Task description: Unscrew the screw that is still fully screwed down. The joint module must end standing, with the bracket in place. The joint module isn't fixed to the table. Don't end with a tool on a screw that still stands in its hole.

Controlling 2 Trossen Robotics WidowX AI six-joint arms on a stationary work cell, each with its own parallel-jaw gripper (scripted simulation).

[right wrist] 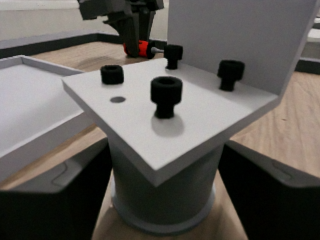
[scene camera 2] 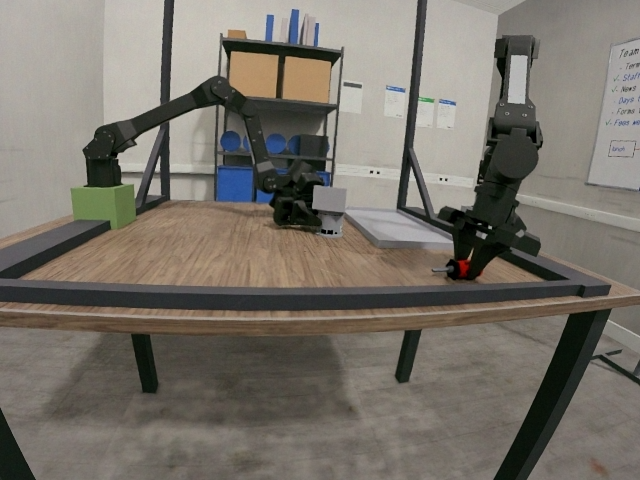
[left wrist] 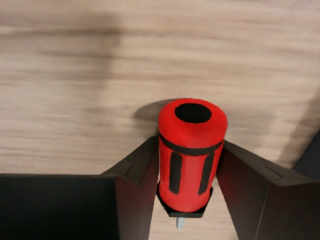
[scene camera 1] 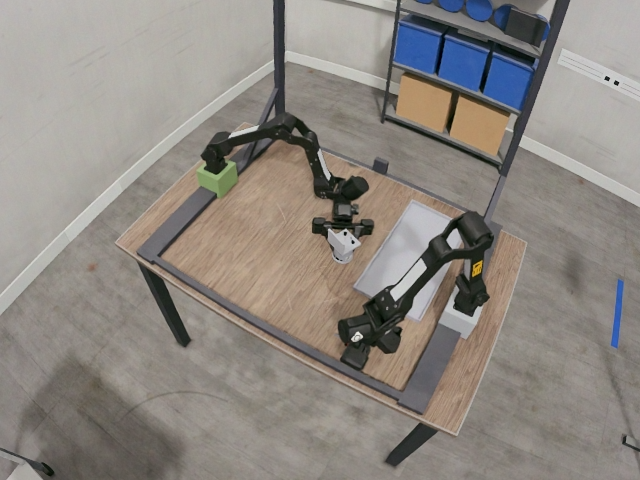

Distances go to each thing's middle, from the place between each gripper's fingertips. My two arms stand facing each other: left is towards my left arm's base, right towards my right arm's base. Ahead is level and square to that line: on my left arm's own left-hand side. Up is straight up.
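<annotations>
The grey joint module (right wrist: 186,198) has my right hand 2 cm to the right of it and 2 cm short of it. Counting from that same right hand, the grey bracket (scene camera 2: 324,198) is 2 cm ahead, 2 cm to the left and 4 cm above. The red screwdriver (left wrist: 191,131) is 20 cm to the left of my right hand, 26 cm ahead of it and 2 cm below it, while the shallow grey tray (scene camera 1: 409,238) is 10 cm behind that hand, 21 cm to the left of it and 3 cm below it.
As for the red screwdriver, my left gripper is 2 cm to the left of it and 2 cm above it. From my left hand I find the shallow grey tray 2 cm to the right, 36 cm behind and 3 cm below. The grey joint module is 21 cm to the right of my left hand, 24 cm behind it and 1 cm below it, and the grey bracket is 21 cm to the right of that hand and 24 cm behind it too, but 4 cm above it.
</annotations>
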